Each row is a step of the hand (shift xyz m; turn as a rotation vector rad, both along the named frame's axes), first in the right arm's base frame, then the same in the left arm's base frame.
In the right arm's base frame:
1: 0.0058 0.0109 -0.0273 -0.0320 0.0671 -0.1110
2: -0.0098 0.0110 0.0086 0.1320 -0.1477 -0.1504
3: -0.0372 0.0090 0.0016 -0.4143 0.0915 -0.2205
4: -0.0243 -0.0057 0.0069 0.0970 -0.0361 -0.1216
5: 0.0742 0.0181 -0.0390 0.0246 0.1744 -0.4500
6: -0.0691 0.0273 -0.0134 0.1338 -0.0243 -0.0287
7: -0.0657 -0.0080 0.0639 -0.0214 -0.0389 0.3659
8: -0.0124 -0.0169 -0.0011 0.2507 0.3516 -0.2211
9: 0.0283 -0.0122 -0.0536 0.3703 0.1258 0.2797
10: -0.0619 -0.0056 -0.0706 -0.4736 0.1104 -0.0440
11: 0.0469 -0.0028 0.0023 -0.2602 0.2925 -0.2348
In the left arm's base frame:
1: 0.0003 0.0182 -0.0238 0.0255 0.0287 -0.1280
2: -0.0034 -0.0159 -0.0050 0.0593 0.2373 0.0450
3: 0.0194 -0.0292 -0.0153 0.3166 -0.1666 -0.3172
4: 0.0174 -0.0191 0.0021 0.0039 0.1575 -0.0262
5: -0.0464 0.0698 -0.0183 0.0567 0.2535 -0.4075
6: 0.0362 -0.0471 -0.0466 -0.0656 0.1175 0.0346
7: 0.0244 -0.0837 0.0293 -0.1077 -0.2414 0.2569
8: 0.0192 -0.0020 0.0082 -0.2976 0.1974 -0.3284
9: 0.0094 0.0584 -0.0181 -0.4422 0.0254 0.1870
10: 0.0741 0.0062 -0.0577 0.2754 -0.3288 -0.2335
11: -0.0314 0.0312 0.0159 0.0944 -0.1199 -0.4302

